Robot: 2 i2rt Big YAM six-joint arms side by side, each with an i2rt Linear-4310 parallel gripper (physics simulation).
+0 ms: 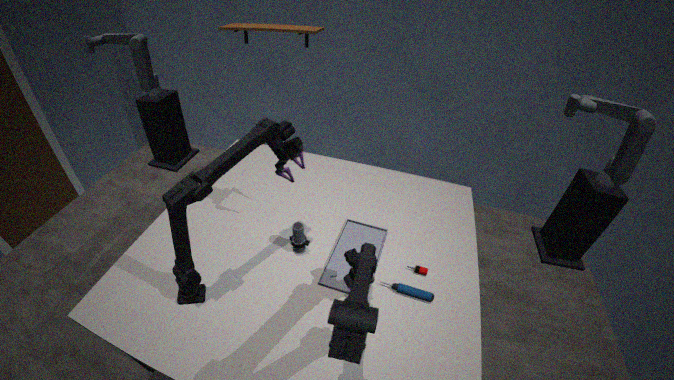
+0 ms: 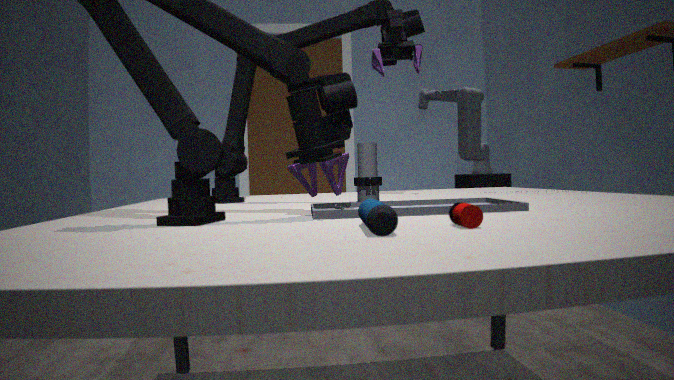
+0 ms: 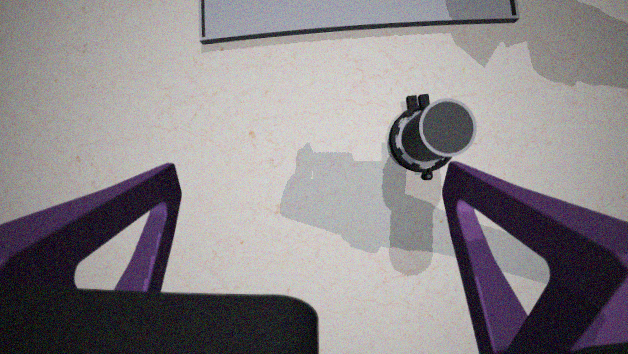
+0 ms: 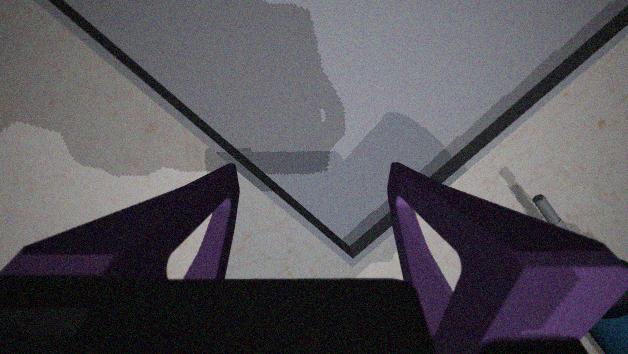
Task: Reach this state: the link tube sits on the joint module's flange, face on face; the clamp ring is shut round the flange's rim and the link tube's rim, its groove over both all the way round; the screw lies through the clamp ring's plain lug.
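Frame: origin at the left arm's base, x back, y right, z up, level; millimetres.
Seen in the pictures: left gripper, between the fingertips: (image 1: pixel 298 175) (image 2: pixel 401 73) (image 3: pixel 311 177); right gripper, between the fingertips: (image 2: pixel 326 195) (image 4: pixel 313 176); left arm's base, origin of its link: (image 1: pixel 192 295) (image 2: pixel 225 202); right arm's base, origin of its link: (image 2: pixel 192 222).
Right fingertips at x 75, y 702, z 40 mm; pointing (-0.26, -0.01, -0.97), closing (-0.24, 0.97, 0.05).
Pixels of each thing's top centre, then the offset from my right fingertips to it.
- grey link tube, centre of its top: (image 3: pixel 448 127) (image 2: pixel 366 143) (image 1: pixel 297 225) dy -203, dx -270, dz +120 mm
- joint module, centre of its top: (image 2: pixel 367 179) dy -203, dx -270, dz +24 mm
- black clamp ring, centre of its top: (image 3: pixel 424 135) (image 2: pixel 367 177) (image 1: pixel 299 239) dy -201, dx -269, dz +31 mm
- shallow tray, centre of its top: (image 2: pixel 412 203) (image 1: pixel 356 254) dy +53, dx -180, dz -24 mm
- blue-handled driver, centre of its top: (image 2: pixel 373 200) (image 1: pixel 408 287) dy +217, dx +61, dz +1 mm
- short red-handled driver, centre of its top: (image 2: pixel 461 202) (image 1: pixel 417 267) dy +306, dx -36, dz -6 mm
The grey link tube (image 1: pixel 298 228) (image 2: pixel 367 160) (image 3: pixel 447 127) stands upright on the joint module (image 2: pixel 368 194). The black clamp ring (image 1: pixel 299 242) (image 2: pixel 368 181) (image 3: pixel 394 152) lies round their junction; its two lugs (image 3: pixel 418 102) stand side by side with a narrow gap. Whether its groove covers both rims all round cannot be told. My left gripper (image 1: pixel 298 174) (image 2: pixel 401 74) (image 3: pixel 311 177) is open and empty, high above the table. My right gripper (image 2: pixel 326 195) (image 4: pixel 313 176) is partly open over the tray's corner, nothing seen between its fingertips. The screw cannot be made out clearly.
The shallow tray (image 1: pixel 367 224) (image 2: pixel 450 210) (image 3: pixel 360 26) (image 4: pixel 150 80) lies beside the joint module. A blue-handled driver (image 1: pixel 414 292) (image 2: pixel 377 216) and a short red-handled driver (image 1: pixel 422 270) (image 2: pixel 467 215) lie on the table beyond the tray's other long side.
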